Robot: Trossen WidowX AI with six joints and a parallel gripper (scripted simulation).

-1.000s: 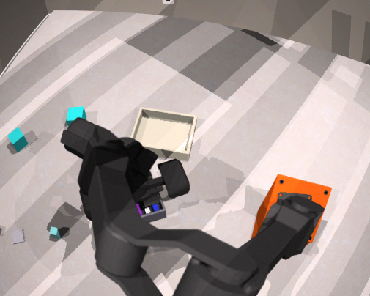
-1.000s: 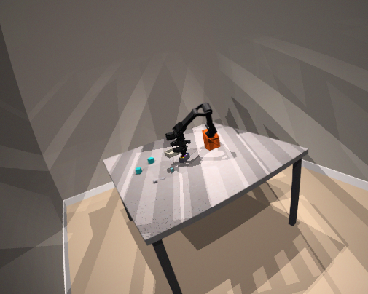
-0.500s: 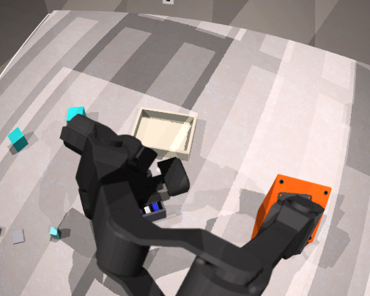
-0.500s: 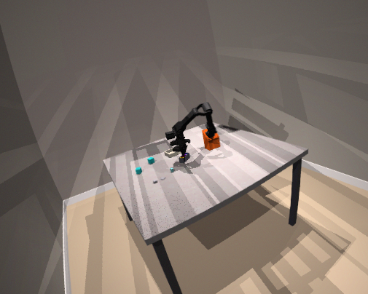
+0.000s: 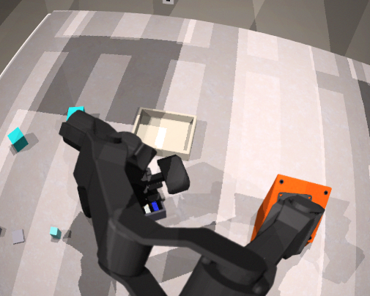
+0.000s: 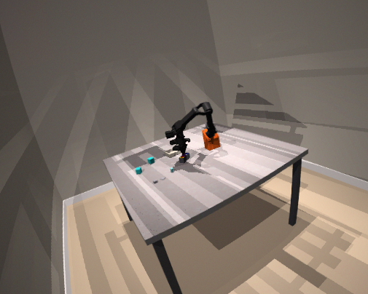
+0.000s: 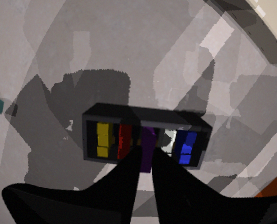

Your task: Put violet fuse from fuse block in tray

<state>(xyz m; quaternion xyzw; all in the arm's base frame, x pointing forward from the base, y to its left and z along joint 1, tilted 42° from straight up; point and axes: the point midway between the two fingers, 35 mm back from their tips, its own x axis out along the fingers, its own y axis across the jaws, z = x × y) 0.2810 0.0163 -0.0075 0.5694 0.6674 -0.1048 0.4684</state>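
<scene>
Now: gripper tip 30 mm past the blue fuse, 20 mm to the left of it and 20 mm above it. Also, from my gripper tip: violet fuse (10 mm below); then cream tray (10 mm behind, 200 mm to the right, 50 mm below).
</scene>
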